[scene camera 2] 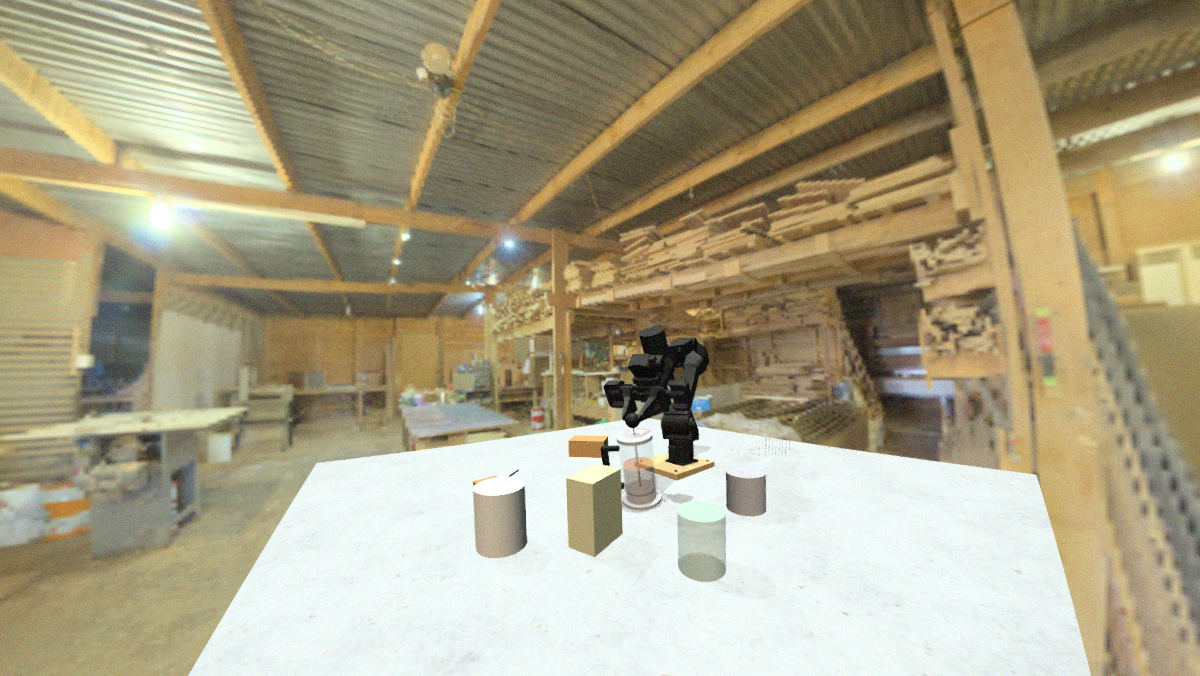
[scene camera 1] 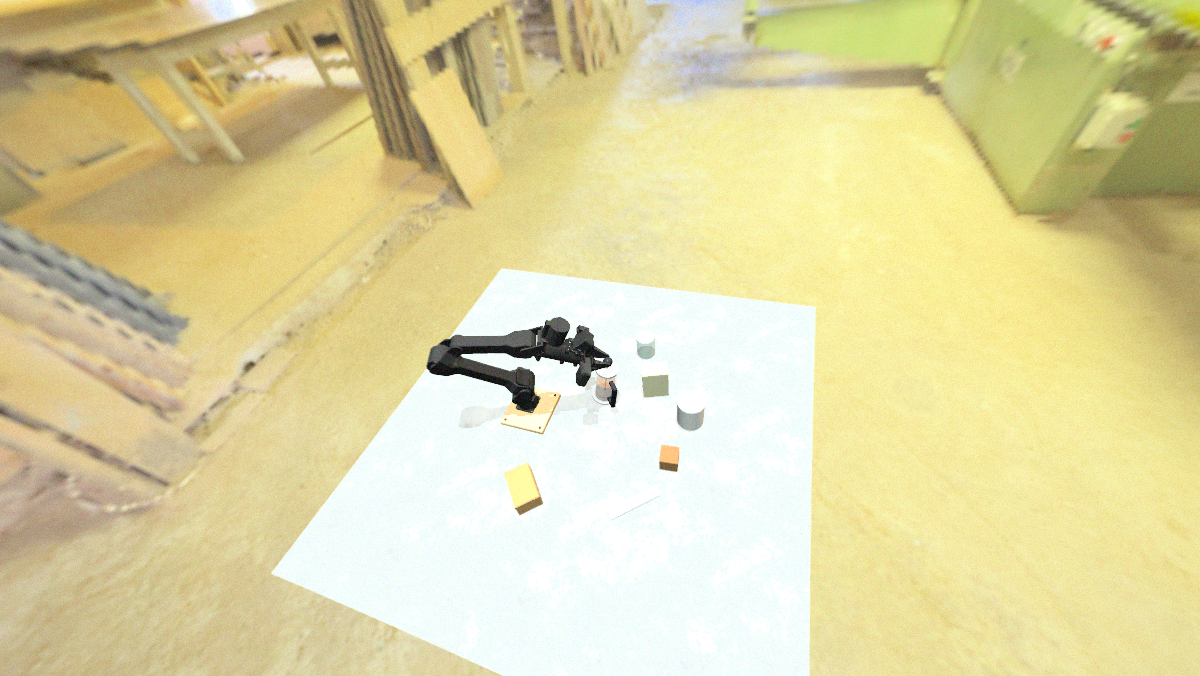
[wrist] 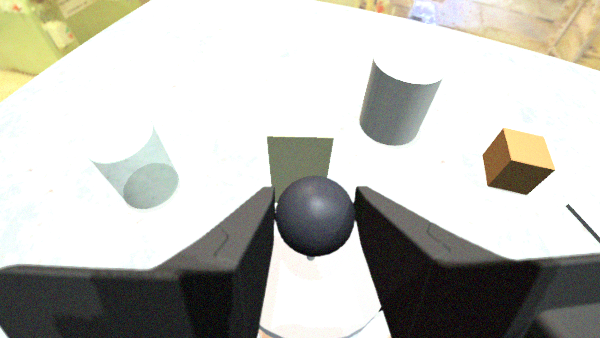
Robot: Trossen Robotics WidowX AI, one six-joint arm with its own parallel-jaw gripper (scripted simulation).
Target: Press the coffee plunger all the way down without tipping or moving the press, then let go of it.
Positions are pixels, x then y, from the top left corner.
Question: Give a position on an olive block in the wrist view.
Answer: At 300,134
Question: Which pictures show my gripper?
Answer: Scene camera 2, scene camera 1 and the wrist view: all of them.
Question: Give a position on a tan block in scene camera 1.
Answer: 525,494
